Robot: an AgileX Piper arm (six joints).
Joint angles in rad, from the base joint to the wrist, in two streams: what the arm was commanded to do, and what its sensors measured. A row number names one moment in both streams.
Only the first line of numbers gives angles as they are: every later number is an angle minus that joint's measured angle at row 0.
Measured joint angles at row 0:
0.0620, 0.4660, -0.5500, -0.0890, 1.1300, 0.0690
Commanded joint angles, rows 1 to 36:
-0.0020, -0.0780, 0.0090, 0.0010, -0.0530, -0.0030
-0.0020, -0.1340, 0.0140, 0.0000, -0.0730, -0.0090
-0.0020, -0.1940, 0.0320, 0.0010, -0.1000, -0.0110
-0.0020, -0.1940, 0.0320, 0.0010, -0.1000, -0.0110
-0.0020, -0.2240, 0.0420, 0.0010, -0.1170, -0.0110
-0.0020, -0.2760, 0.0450, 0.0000, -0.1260, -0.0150
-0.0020, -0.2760, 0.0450, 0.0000, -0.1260, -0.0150
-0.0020, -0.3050, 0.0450, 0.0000, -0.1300, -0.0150
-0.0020, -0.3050, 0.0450, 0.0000, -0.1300, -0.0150
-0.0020, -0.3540, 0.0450, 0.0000, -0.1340, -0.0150
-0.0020, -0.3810, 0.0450, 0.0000, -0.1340, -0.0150
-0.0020, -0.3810, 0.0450, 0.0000, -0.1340, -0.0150
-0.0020, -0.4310, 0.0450, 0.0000, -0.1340, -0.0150
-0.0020, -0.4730, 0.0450, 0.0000, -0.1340, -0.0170
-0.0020, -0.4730, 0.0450, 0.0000, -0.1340, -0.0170
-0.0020, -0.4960, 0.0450, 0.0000, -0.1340, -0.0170
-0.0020, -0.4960, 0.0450, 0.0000, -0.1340, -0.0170
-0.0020, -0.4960, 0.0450, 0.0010, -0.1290, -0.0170
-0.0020, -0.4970, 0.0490, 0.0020, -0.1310, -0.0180
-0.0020, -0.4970, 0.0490, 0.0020, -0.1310, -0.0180
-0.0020, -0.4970, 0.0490, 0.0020, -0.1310, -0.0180
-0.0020, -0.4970, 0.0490, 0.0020, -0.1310, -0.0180
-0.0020, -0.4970, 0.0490, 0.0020, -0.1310, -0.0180
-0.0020, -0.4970, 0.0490, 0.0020, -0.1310, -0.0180
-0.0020, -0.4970, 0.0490, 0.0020, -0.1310, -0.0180
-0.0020, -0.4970, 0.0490, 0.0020, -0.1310, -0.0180
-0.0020, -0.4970, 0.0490, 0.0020, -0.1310, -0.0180
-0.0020, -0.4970, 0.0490, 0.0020, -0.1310, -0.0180
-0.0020, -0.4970, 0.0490, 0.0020, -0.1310, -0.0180
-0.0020, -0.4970, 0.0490, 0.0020, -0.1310, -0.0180
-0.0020, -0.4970, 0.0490, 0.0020, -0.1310, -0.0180
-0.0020, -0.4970, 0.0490, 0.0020, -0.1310, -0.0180
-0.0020, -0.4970, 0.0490, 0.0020, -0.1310, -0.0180
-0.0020, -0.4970, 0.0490, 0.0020, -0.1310, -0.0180
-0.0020, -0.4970, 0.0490, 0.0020, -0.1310, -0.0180
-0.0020, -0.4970, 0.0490, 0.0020, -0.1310, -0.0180
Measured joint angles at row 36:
0.0000, -0.4700, 0.0470, 0.0010, -0.1200, -0.0080
